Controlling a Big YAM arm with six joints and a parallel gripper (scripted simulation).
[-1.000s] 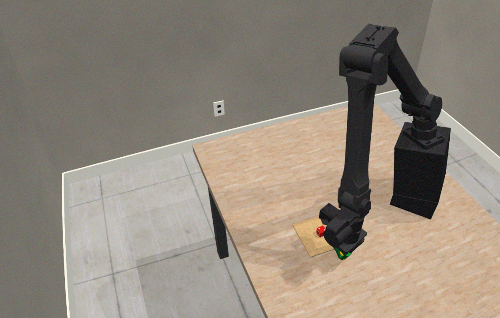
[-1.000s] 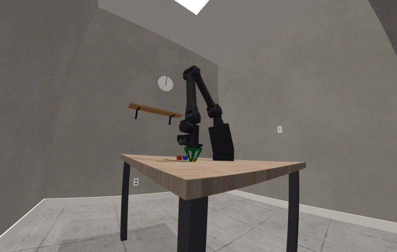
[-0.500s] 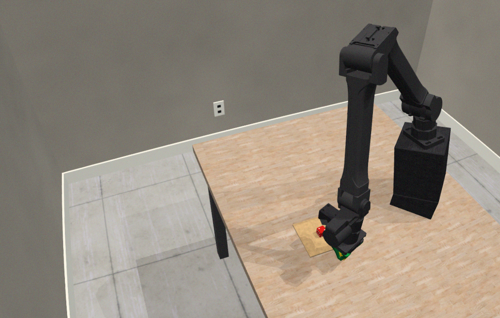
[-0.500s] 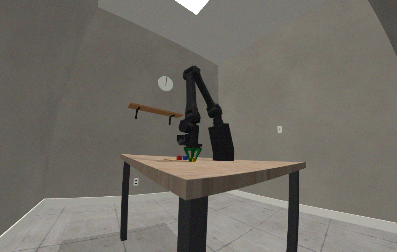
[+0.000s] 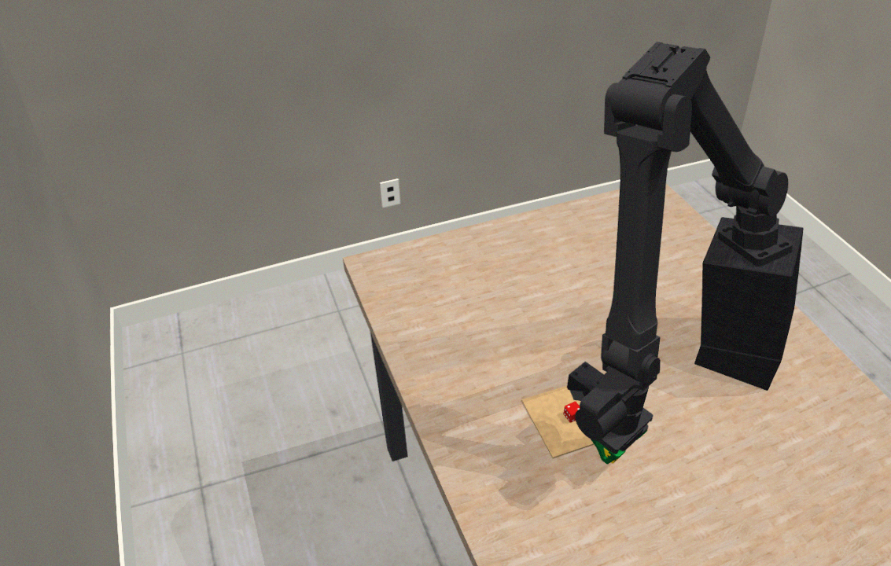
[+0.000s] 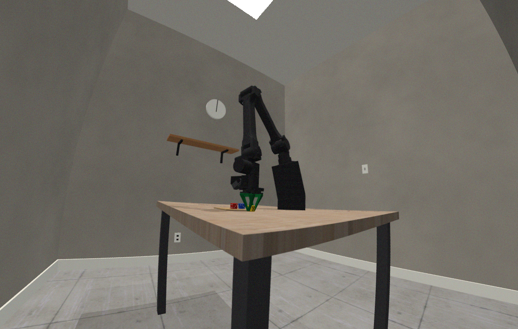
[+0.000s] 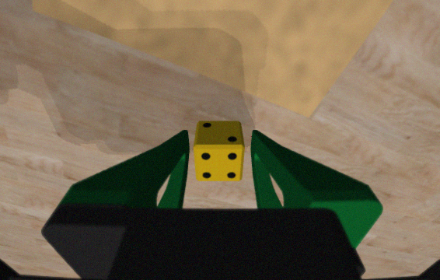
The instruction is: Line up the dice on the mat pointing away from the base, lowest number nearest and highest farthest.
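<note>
Now: the yellow die right at my hand. Also, from my hand: blue die (110 mm to the right, 20 mm behind, 10 mm above); then red die (100 mm to the right, 30 mm ahead, 10 mm above); then tan mat (100 mm to the right, 30 mm ahead, 10 mm below).
</note>
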